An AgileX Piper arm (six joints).
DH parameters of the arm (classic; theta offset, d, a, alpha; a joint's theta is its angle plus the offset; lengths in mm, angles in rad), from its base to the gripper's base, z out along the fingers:
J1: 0 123 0 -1.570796
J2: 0.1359 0 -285 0
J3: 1.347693 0 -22 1.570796
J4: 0 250.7 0 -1.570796
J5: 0 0 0 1.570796
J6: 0 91 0 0
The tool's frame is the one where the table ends.
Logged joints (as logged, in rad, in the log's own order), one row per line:
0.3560, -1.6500, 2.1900, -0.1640, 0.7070, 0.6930
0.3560, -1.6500, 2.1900, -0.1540, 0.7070, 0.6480
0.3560, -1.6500, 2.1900, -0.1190, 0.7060, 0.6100
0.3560, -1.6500, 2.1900, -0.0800, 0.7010, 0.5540
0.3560, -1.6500, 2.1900, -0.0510, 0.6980, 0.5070
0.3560, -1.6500, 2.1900, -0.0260, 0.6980, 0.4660
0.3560, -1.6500, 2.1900, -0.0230, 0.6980, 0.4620
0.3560, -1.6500, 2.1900, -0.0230, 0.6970, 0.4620
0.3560, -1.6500, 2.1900, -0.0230, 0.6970, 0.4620
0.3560, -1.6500, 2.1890, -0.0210, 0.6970, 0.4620
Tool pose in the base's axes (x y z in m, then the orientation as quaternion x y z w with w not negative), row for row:
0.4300, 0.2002, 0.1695, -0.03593, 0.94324, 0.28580, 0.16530
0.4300, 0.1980, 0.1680, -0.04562, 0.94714, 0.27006, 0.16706
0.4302, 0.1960, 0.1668, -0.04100, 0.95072, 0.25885, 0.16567
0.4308, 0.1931, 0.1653, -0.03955, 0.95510, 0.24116, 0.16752
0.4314, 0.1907, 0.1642, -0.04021, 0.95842, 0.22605, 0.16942
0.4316, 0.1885, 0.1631, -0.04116, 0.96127, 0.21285, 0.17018
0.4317, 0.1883, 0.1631, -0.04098, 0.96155, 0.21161, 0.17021
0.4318, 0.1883, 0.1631, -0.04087, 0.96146, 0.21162, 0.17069
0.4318, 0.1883, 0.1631, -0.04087, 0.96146, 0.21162, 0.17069
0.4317, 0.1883, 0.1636, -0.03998, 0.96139, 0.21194, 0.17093
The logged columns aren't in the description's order. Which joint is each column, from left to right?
Columns, left to right: J1, J3, J2, J6, J5, J4.
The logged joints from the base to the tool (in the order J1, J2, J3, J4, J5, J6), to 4 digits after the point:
0.3560, 2.1900, -1.6500, 0.6930, 0.7070, -0.1640
0.3560, 2.1900, -1.6500, 0.6480, 0.7070, -0.1540
0.3560, 2.1900, -1.6500, 0.6100, 0.7060, -0.1190
0.3560, 2.1900, -1.6500, 0.5540, 0.7010, -0.0800
0.3560, 2.1900, -1.6500, 0.5070, 0.6980, -0.0510
0.3560, 2.1900, -1.6500, 0.4660, 0.6980, -0.0260
0.3560, 2.1900, -1.6500, 0.4620, 0.6980, -0.0230
0.3560, 2.1900, -1.6500, 0.4620, 0.6970, -0.0230
0.3560, 2.1900, -1.6500, 0.4620, 0.6970, -0.0230
0.3560, 2.1890, -1.6500, 0.4620, 0.6970, -0.0210

